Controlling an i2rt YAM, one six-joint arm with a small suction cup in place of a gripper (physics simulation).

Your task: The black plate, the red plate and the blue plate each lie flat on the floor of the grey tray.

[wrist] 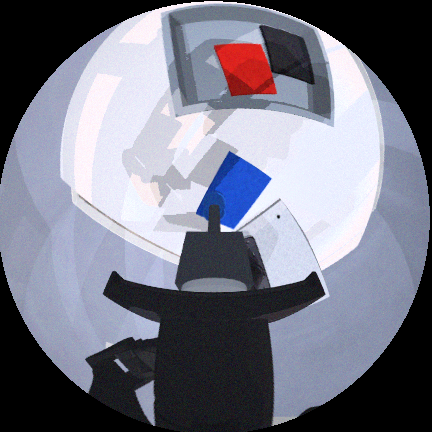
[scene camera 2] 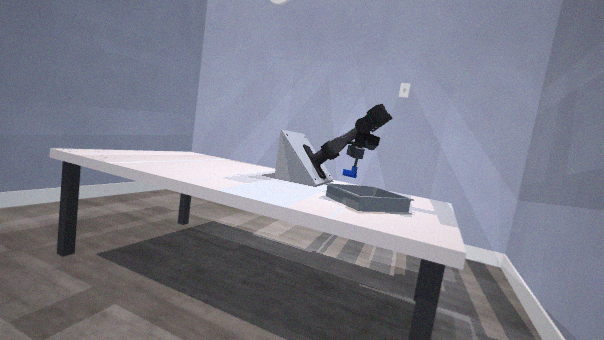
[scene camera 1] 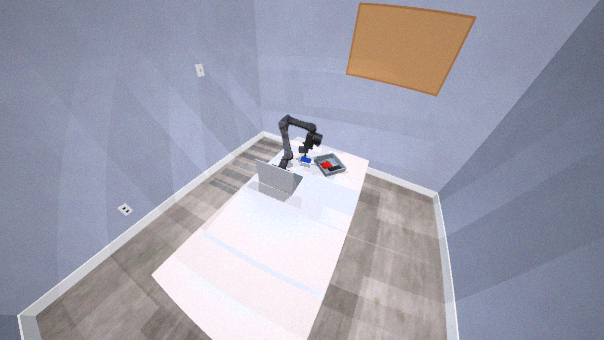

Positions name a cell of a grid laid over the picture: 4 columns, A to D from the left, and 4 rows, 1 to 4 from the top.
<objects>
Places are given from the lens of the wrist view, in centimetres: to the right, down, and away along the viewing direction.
my suction cup (wrist: B2): 0, -2, 14
blue plate (wrist: C2): 3, -4, 14
black plate (wrist: C1): 12, -26, 4
The marked spots on the black plate and my suction cup are 29 cm apart.
</objects>
